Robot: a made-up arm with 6 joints. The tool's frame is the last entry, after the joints. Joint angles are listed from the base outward.
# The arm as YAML. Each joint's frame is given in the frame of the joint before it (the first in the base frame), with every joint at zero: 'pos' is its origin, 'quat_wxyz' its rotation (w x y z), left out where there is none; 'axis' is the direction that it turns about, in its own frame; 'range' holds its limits. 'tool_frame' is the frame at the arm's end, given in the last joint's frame.
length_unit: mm
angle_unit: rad
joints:
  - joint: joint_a
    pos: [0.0, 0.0, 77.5]
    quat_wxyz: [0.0, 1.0, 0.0, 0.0]
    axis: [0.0, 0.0, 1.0]
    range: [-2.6, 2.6]
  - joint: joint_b
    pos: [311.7, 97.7, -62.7]
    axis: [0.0, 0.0, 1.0]
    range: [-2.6, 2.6]
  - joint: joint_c
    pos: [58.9, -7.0, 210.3]
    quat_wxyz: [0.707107, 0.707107, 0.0, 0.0]
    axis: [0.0, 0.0, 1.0]
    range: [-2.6, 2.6]
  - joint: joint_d
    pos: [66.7, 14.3, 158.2]
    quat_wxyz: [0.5, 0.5, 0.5, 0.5]
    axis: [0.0, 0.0, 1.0]
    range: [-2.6, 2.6]
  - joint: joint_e
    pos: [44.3, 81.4, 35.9]
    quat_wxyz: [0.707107, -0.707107, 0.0, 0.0]
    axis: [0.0, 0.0, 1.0]
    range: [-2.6, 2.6]
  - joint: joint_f
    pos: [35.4, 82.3, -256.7]
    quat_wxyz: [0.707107, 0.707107, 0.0, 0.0]
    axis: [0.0, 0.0, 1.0]
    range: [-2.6, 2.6]
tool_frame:
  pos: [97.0, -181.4, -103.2]
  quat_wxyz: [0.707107, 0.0, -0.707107, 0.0]
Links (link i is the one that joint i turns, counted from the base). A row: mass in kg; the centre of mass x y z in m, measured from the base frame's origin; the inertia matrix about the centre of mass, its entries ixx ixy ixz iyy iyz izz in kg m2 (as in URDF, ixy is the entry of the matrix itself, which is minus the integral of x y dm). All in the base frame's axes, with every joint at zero. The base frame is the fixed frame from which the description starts. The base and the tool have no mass.
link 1: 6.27; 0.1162 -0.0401 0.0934; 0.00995 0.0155 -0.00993 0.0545 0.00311 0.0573
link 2: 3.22; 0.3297 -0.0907 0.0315; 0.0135 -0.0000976 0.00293 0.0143 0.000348 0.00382
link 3: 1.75; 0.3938 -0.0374 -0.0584; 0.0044 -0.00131 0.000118 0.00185 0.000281 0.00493
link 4: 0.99; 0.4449 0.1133 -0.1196; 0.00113 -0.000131 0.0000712 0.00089 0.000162 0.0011
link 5: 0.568; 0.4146 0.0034 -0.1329; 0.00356 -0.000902 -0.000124 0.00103 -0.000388 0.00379
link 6: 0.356; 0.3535 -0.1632 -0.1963; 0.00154 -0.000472 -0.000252 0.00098 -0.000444 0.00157
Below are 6 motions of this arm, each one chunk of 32 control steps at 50 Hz.
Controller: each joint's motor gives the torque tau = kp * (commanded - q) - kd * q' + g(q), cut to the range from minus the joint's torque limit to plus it. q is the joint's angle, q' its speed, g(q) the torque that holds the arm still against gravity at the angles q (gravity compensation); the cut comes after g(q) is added. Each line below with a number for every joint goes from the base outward.
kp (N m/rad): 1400 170 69 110 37 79
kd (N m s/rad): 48 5.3 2.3 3.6 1.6 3
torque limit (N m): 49 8.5 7.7 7 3.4 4.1
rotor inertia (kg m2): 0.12 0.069 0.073 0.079 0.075 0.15
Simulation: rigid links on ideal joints. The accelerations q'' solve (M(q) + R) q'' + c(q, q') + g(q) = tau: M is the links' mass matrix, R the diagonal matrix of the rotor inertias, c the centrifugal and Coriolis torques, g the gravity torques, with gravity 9.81 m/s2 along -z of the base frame. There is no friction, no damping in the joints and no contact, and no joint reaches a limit. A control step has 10 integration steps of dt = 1/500 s. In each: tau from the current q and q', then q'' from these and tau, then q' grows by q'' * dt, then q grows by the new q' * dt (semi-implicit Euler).
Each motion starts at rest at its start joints. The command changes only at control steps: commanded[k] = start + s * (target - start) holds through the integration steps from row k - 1 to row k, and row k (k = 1, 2, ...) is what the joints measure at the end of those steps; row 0 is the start. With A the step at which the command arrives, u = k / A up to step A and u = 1 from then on. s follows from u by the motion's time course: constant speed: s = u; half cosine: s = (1 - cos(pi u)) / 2; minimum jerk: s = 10 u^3 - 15 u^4 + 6 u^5; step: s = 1 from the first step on.
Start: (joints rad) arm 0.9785 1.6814 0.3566 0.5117 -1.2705 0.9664
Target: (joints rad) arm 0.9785 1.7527 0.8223 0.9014 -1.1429 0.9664
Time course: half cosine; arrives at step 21
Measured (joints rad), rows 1 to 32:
1: 0.9785 1.6815 0.3569 0.5121 -1.2705 0.9664
2: 0.9785 1.6821 0.3584 0.5139 -1.2705 0.9664
3: 0.9786 1.6834 0.3623 0.5184 -1.2704 0.9663
4: 0.9787 1.6856 0.3700 0.5267 -1.2699 0.9663
5: 0.9789 1.6888 0.3825 0.5394 -1.2686 0.9662
6: 0.9791 1.6927 0.4001 0.5564 -1.2663 0.9662
7: 0.9793 1.6972 0.4231 0.5773 -1.2625 0.9661
8: 0.9795 1.7020 0.4509 0.6016 -1.2570 0.9661
9: 0.9796 1.7070 0.4830 0.6284 -1.2498 0.9661
10: 0.9795 1.7119 0.5184 0.6570 -1.2408 0.9661
11: 0.9794 1.7167 0.5560 0.6867 -1.2303 0.9661
12: 0.9792 1.7213 0.5947 0.7167 -1.2186 0.9660
13: 0.9789 1.7257 0.6335 0.7464 -1.2062 0.9660
14: 0.9785 1.7298 0.6712 0.7752 -1.1936 0.9660
15: 0.9782 1.7337 0.7069 0.8023 -1.1811 0.9659
16: 0.9779 1.7373 0.7397 0.8273 -1.1693 0.9659
17: 0.9777 1.7406 0.7687 0.8496 -1.1585 0.9660
18: 0.9776 1.7436 0.7934 0.8686 -1.1490 0.9660
19: 0.9775 1.7461 0.8132 0.8841 -1.1411 0.9661
20: 0.9775 1.7482 0.8278 0.8957 -1.1350 0.9662
21: 0.9775 1.7496 0.8368 0.9031 -1.1308 0.9663
22: 0.9776 1.7504 0.8406 0.9065 -1.1284 0.9664
23: 0.9777 1.7508 0.8401 0.9068 -1.1280 0.9665
24: 0.9778 1.7510 0.8367 0.9054 -1.1291 0.9665
25: 0.9780 1.7513 0.8320 0.9035 -1.1316 0.9665
26: 0.9781 1.7517 0.8272 0.9019 -1.1349 0.9665
27: 0.9783 1.7522 0.8231 0.9009 -1.1384 0.9664
28: 0.9785 1.7528 0.8201 0.9005 -1.1417 0.9664
29: 0.9787 1.7534 0.8183 0.9006 -1.1444 0.9664
30: 0.9789 1.7538 0.8175 0.9010 -1.1463 0.9664
31: 0.9789 1.7541 0.8175 0.9014 -1.1474 0.9664
32: 0.9789 1.7541 0.8181 0.9016 -1.1477 0.9665

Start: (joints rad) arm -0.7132 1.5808 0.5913 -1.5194 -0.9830 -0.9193
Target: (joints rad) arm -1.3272 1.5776 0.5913 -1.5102 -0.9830 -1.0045
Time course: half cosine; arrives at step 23
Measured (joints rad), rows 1 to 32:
1: -0.7138 1.5814 0.5912 -1.5195 -0.9831 -0.9193
2: -0.7164 1.5837 0.5909 -1.5197 -0.9837 -0.9194
3: -0.7228 1.5876 0.5901 -1.5198 -0.9849 -0.9198
4: -0.7340 1.5922 0.5888 -1.5198 -0.9868 -0.9205
5: -0.7505 1.5961 0.5873 -1.5195 -0.9891 -0.9219
6: -0.7726 1.5985 0.5857 -1.5190 -0.9913 -0.9242
7: -0.7999 1.5988 0.5846 -1.5183 -0.9932 -0.9273
8: -0.8318 1.5973 0.5841 -1.5178 -0.9943 -0.9313
9: -0.8675 1.5944 0.5844 -1.5173 -0.9945 -0.9362
10: -0.9063 1.5907 0.5854 -1.5170 -0.9939 -0.9418
11: -0.9473 1.5866 0.5868 -1.5168 -0.9925 -0.9479
12: -0.9896 1.5826 0.5885 -1.5165 -0.9906 -0.9544
13: -1.0324 1.5789 0.5901 -1.5162 -0.9884 -0.9610
14: -1.0749 1.5756 0.5915 -1.5157 -0.9860 -0.9677
15: -1.1163 1.5727 0.5927 -1.5152 -0.9837 -0.9741
16: -1.1558 1.5701 0.5936 -1.5145 -0.9816 -0.9803
17: -1.1927 1.5679 0.5943 -1.5137 -0.9797 -0.9860
18: -1.2264 1.5659 0.5948 -1.5130 -0.9780 -0.9913
19: -1.2563 1.5641 0.5952 -1.5122 -0.9765 -0.9959
20: -1.2818 1.5625 0.5956 -1.5116 -0.9752 -1.0000
21: -1.3025 1.5612 0.5961 -1.5110 -0.9742 -1.0033
22: -1.3179 1.5600 0.5965 -1.5105 -0.9733 -1.0058
23: -1.3278 1.5592 0.5969 -1.5101 -0.9725 -1.0076
24: -1.3325 1.5592 0.5972 -1.5099 -0.9721 -1.0085
25: -1.3335 1.5612 0.5971 -1.5101 -0.9723 -1.0087
26: -1.3324 1.5652 0.5965 -1.5103 -0.9733 -1.0082
27: -1.3305 1.5702 0.5952 -1.5105 -0.9752 -1.0073
28: -1.3286 1.5749 0.5935 -1.5105 -0.9777 -1.0062
29: -1.3271 1.5786 0.5917 -1.5103 -0.9803 -1.0052
30: -1.3263 1.5807 0.5901 -1.5101 -0.9828 -1.0043
31: -1.3259 1.5814 0.5892 -1.5099 -0.9847 -1.0037
32: -1.3260 1.5810 0.5888 -1.5097 -0.9859 -1.0034

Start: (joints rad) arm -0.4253 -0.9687 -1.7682 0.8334 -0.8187 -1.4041
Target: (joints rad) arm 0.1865 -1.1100 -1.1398 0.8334 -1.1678 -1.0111
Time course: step
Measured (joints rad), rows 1 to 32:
1: -0.4122 -0.9823 -1.7448 0.8331 -0.8308 -1.3975
2: -0.3753 -1.0193 -1.6791 0.8328 -0.8652 -1.3790
3: -0.3145 -1.0674 -1.5742 0.8367 -0.9227 -1.3486
4: -0.2303 -1.1083 -1.4355 0.8476 -1.0025 -1.3064
5: -0.1241 -1.1324 -1.2863 0.8623 -1.0877 -1.2527
6: 0.0002 -1.1372 -1.1539 0.8734 -1.1607 -1.1880
7: 0.1122 -1.1265 -1.0453 0.8679 -1.2125 -1.1162
8: 0.1993 -1.1076 -0.9609 0.8488 -1.2409 -1.0499
9: 0.2628 -1.0876 -0.8986 0.8254 -1.2464 -0.9947
10: 0.3042 -1.0712 -0.8564 0.8047 -1.2339 -0.9508
11: 0.3248 -1.0598 -0.8321 0.7911 -1.2107 -0.9186
12: 0.3249 -1.0548 -0.8245 0.7850 -1.1832 -0.8984
13: 0.3049 -1.0572 -0.8326 0.7844 -1.1569 -0.8905
14: 0.2654 -1.0652 -0.8564 0.7878 -1.1355 -0.8947
15: 0.2238 -1.0769 -0.8954 0.7992 -1.1238 -0.9107
16: 0.1962 -1.0912 -0.9492 0.8174 -1.1230 -0.9368
17: 0.1832 -1.1054 -1.0161 0.8358 -1.1300 -0.9669
18: 0.1798 -1.1172 -1.0841 0.8489 -1.1424 -0.9943
19: 0.1808 -1.1254 -1.1414 0.8551 -1.1575 -1.0150
20: 0.1830 -1.1295 -1.1815 0.8553 -1.1725 -1.0276
21: 0.1850 -1.1298 -1.2030 0.8517 -1.1851 -1.0326
22: 0.1862 -1.1269 -1.2077 0.8464 -1.1937 -1.0317
23: 0.1867 -1.1222 -1.1998 0.8411 -1.1976 -1.0272
24: 0.1869 -1.1167 -1.1842 0.8367 -1.1971 -1.0211
25: 0.1868 -1.1115 -1.1659 0.8333 -1.1928 -1.0151
26: 0.1867 -1.1074 -1.1485 0.8310 -1.1861 -1.0104
27: 0.1866 -1.1049 -1.1347 0.8297 -1.1783 -1.0075
28: 0.1866 -1.1038 -1.1258 0.8292 -1.1708 -1.0063
29: 0.1866 -1.1041 -1.1217 0.8294 -1.1644 -1.0064
30: 0.1866 -1.1052 -1.1217 0.8301 -1.1599 -1.0075
31: 0.1866 -1.1068 -1.1246 0.8310 -1.1576 -1.0089
32: 0.1865 -1.1084 -1.1291 0.8320 -1.1572 -1.0104

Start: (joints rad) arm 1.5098 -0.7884 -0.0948 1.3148 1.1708 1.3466
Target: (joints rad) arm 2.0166 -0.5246 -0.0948 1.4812 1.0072 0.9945
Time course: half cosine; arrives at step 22
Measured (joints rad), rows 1 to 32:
1: 1.5104 -0.7883 -0.0948 1.3150 1.1707 1.3464
2: 1.5130 -0.7877 -0.0950 1.3159 1.1704 1.3455
3: 1.5193 -0.7857 -0.0953 1.3181 1.1693 1.3430
4: 1.5301 -0.7815 -0.0957 1.3218 1.1673 1.3381
5: 1.5458 -0.7743 -0.0960 1.3271 1.1638 1.3300
6: 1.5663 -0.7638 -0.0962 1.3340 1.1588 1.3183
7: 1.5909 -0.7503 -0.0963 1.3422 1.1522 1.3030
8: 1.6193 -0.7341 -0.0961 1.3515 1.1441 1.2842
9: 1.6506 -0.7159 -0.0958 1.3618 1.1347 1.2623
10: 1.6842 -0.6963 -0.0954 1.3728 1.1240 1.2380
11: 1.7194 -0.6760 -0.0949 1.3843 1.1126 1.2120
12: 1.7556 -0.6555 -0.0945 1.3961 1.1005 1.1850
13: 1.7919 -0.6351 -0.0941 1.4080 1.0882 1.1577
14: 1.8276 -0.6153 -0.0938 1.4197 1.0758 1.1308
15: 1.8620 -0.5964 -0.0936 1.4309 1.0638 1.1049
16: 1.8945 -0.5787 -0.0935 1.4415 1.0524 1.0804
17: 1.9243 -0.5626 -0.0935 1.4513 1.0418 1.0580
18: 1.9509 -0.5483 -0.0936 1.4599 1.0323 1.0380
19: 1.9736 -0.5362 -0.0938 1.4672 1.0241 1.0207
20: 1.9921 -0.5264 -0.0940 1.4732 1.0173 1.0065
21: 2.0059 -0.5192 -0.0942 1.4775 1.0121 0.9956
22: 2.0148 -0.5147 -0.0945 1.4803 1.0086 0.9882
23: 2.0191 -0.5130 -0.0947 1.4815 1.0066 0.9843
24: 2.0201 -0.5139 -0.0949 1.4818 1.0058 0.9835
25: 2.0194 -0.5167 -0.0951 1.4816 1.0058 0.9848
26: 2.0182 -0.5202 -0.0952 1.4814 1.0061 0.9873
27: 2.0172 -0.5235 -0.0952 1.4812 1.0064 0.9902
28: 2.0165 -0.5257 -0.0950 1.4812 1.0067 0.9929
29: 2.0162 -0.5268 -0.0948 1.4812 1.0068 0.9950
30: 2.0162 -0.5270 -0.0947 1.4813 1.0068 0.9963
31: 2.0163 -0.5264 -0.0945 1.4813 1.0068 0.9969
32: 2.0164 -0.5257 -0.0945 1.4813 1.0068 0.9969

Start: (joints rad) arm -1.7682 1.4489 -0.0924 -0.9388 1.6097 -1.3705
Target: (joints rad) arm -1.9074 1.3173 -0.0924 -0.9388 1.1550 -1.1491
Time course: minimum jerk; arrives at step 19
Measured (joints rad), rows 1 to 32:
1: -1.7682 1.4489 -0.0924 -0.9388 1.6097 -1.3705
2: -1.7685 1.4490 -0.0923 -0.9388 1.6093 -1.3702
3: -1.7694 1.4490 -0.0921 -0.9387 1.6078 -1.3693
4: -1.7714 1.4486 -0.0915 -0.9385 1.6041 -1.3670
5: -1.7750 1.4470 -0.0906 -0.9382 1.5967 -1.3624
6: -1.7807 1.4435 -0.0894 -0.9379 1.5841 -1.3549
7: -1.7886 1.4375 -0.0881 -0.9376 1.5649 -1.3439
8: -1.7987 1.4285 -0.0869 -0.9375 1.5386 -1.3293
9: -1.8107 1.4166 -0.0860 -0.9377 1.5048 -1.3111
10: -1.8243 1.4021 -0.0857 -0.9382 1.4644 -1.2900
11: -1.8388 1.3858 -0.0861 -0.9390 1.4186 -1.2669
12: -1.8535 1.3688 -0.0874 -0.9399 1.3694 -1.2429
13: -1.8676 1.3520 -0.0893 -0.9407 1.3192 -1.2191
14: -1.8806 1.3365 -0.0917 -0.9414 1.2705 -1.1968
15: -1.8918 1.3233 -0.0944 -0.9416 1.2259 -1.1769
16: -1.9006 1.3130 -0.0968 -0.9413 1.1875 -1.1606
17: -1.9069 1.3060 -0.0988 -0.9407 1.1572 -1.1482
18: -1.9107 1.3024 -0.1001 -0.9399 1.1358 -1.1401
19: -1.9122 1.3020 -0.1005 -0.9391 1.1234 -1.1360
20: -1.9121 1.3040 -0.1001 -0.9384 1.1190 -1.1354
21: -1.9111 1.3077 -0.0989 -0.9380 1.1209 -1.1372
22: -1.9096 1.3120 -0.0973 -0.9379 1.1270 -1.1403
23: -1.9082 1.3158 -0.0954 -0.9380 1.1352 -1.1439
24: -1.9071 1.3187 -0.0935 -0.9383 1.1438 -1.1472
25: -1.9065 1.3203 -0.0919 -0.9386 1.1515 -1.1497
26: -1.9062 1.3208 -0.0907 -0.9388 1.1574 -1.1514
27: -1.9063 1.3205 -0.0901 -0.9390 1.1612 -1.1521
28: -1.9065 1.3196 -0.0899 -0.9390 1.1631 -1.1522
29: -1.9068 1.3187 -0.0901 -0.9391 1.1632 -1.1517
30: -1.9072 1.3177 -0.0906 -0.9390 1.1622 -1.1510
31: -1.9074 1.3171 -0.0913 -0.9390 1.1604 -1.1502
32: -1.9076 1.3167 -0.0919 -0.9389 1.1583 -1.1495

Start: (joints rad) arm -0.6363 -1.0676 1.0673 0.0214 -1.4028 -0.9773
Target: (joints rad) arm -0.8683 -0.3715 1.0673 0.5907 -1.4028 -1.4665
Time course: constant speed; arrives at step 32
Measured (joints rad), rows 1 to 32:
1: -0.6381 -1.0637 1.0686 0.0240 -1.4028 -0.9788
2: -0.6426 -1.0527 1.0712 0.0319 -1.4027 -0.9836
3: -0.6489 -1.0349 1.0738 0.0453 -1.4026 -0.9924
4: -0.6561 -1.0124 1.0752 0.0630 -1.4023 -1.0050
5: -0.6635 -0.9878 1.0750 0.0833 -1.4019 -1.0207
6: -0.6710 -0.9627 1.0735 0.1045 -1.4016 -1.0384
7: -0.6784 -0.9383 1.0713 0.1255 -1.4015 -1.0570
8: -0.6858 -0.9149 1.0691 0.1455 -1.4016 -1.0757
9: -0.6931 -0.8924 1.0673 0.1643 -1.4019 -1.0938
10: -0.7003 -0.8705 1.0661 0.1822 -1.4023 -1.1110
11: -0.7076 -0.8491 1.0656 0.1995 -1.4027 -1.1274
12: -0.7149 -0.8278 1.0657 0.2166 -1.4031 -1.1429
13: -0.7221 -0.8065 1.0662 0.2337 -1.4033 -1.1578
14: -0.7293 -0.7851 1.0668 0.2511 -1.4033 -1.1725
15: -0.7366 -0.7636 1.0675 0.2686 -1.4033 -1.1870
16: -0.7438 -0.7419 1.0680 0.2864 -1.4031 -1.2016
17: -0.7511 -0.7202 1.0684 0.3042 -1.4029 -1.2163
18: -0.7583 -0.6984 1.0685 0.3222 -1.4027 -1.2313
19: -0.7656 -0.6766 1.0685 0.3401 -1.4026 -1.2464
20: -0.7728 -0.6548 1.0684 0.3580 -1.4025 -1.2617
21: -0.7801 -0.6330 1.0683 0.3758 -1.4024 -1.2771
22: -0.7873 -0.6112 1.0681 0.3936 -1.4024 -1.2926
23: -0.7946 -0.5894 1.0680 0.4114 -1.4025 -1.3080
24: -0.8018 -0.5677 1.0679 0.4292 -1.4025 -1.3235
25: -0.8091 -0.5459 1.0678 0.4470 -1.4026 -1.3388
26: -0.8163 -0.5242 1.0678 0.4648 -1.4027 -1.3542
27: -0.8236 -0.5024 1.0678 0.4825 -1.4027 -1.3695
28: -0.8309 -0.4807 1.0678 0.5003 -1.4028 -1.3848
29: -0.8381 -0.4589 1.0679 0.5181 -1.4028 -1.4000
30: -0.8454 -0.4372 1.0679 0.5359 -1.4028 -1.4153
31: -0.8526 -0.4154 1.0679 0.5537 -1.4028 -1.4305
32: -0.8599 -0.3937 1.0680 0.5715 -1.4027 -1.4458

